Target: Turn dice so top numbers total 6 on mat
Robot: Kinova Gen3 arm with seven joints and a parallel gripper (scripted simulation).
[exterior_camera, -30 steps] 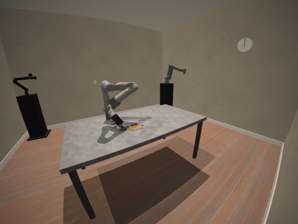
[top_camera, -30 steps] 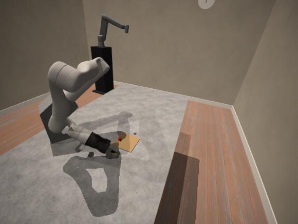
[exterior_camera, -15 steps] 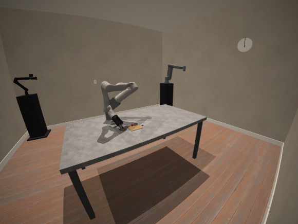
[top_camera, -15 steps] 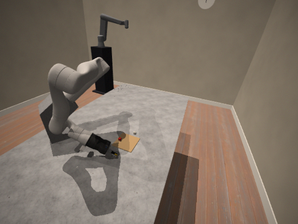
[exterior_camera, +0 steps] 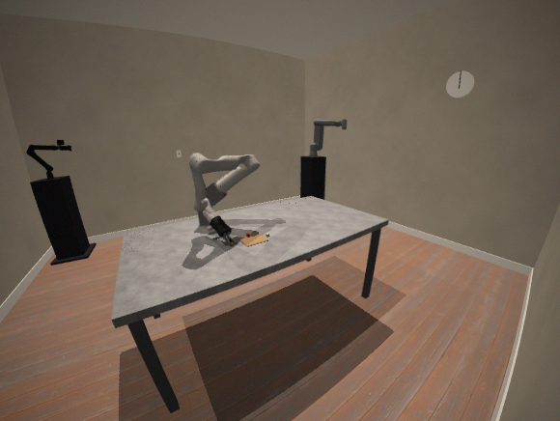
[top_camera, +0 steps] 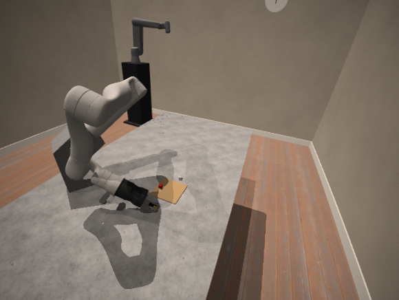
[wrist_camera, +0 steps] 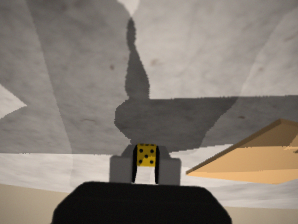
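Now: hand 130 mm to the right of the red die, 50 mm past it and 10 mm above it. From my hand the other things lie so: tan mat: 140 mm to the left, 20 mm below; then white die: 240 mm to the left, 10 mm below; then yellow die: 10 mm below, 10 mm ahead.
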